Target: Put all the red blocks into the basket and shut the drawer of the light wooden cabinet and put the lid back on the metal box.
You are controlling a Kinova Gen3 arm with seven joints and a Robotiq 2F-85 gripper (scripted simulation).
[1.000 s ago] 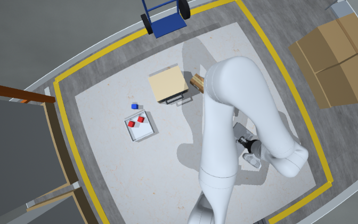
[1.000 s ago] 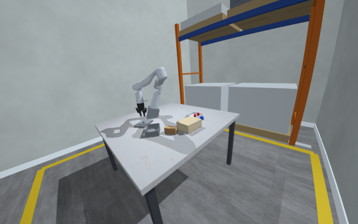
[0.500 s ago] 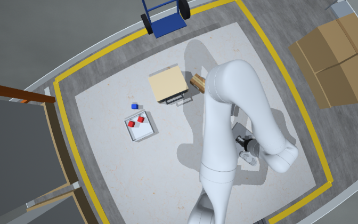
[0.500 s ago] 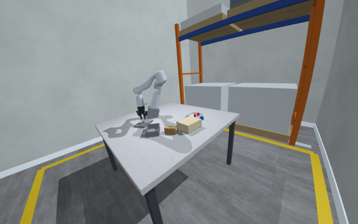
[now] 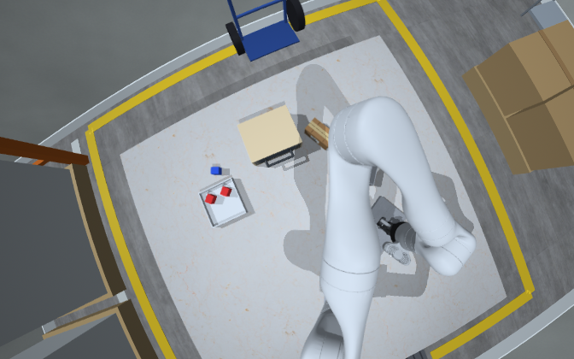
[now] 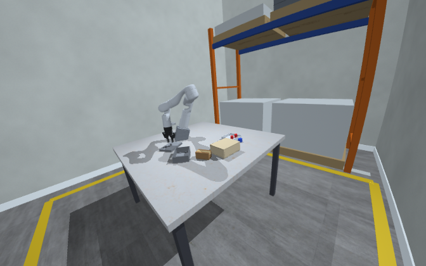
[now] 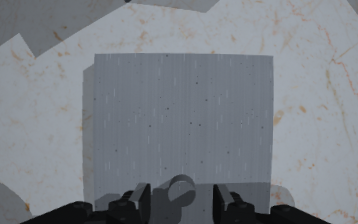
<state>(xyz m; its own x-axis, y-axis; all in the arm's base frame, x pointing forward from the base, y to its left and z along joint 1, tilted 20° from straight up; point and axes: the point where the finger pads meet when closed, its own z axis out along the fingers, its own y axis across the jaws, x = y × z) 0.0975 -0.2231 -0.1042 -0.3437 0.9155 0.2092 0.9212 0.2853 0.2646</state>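
Right now my hand is 50 mm above the lid. Round my hand: light wooden cabinet (500 mm ahead, 170 mm to the left, 30 mm below); cardboard box (410 mm ahead, 30 mm below, 10 mm to the left); drawer (480 mm ahead, 170 mm to the left, 30 mm below).
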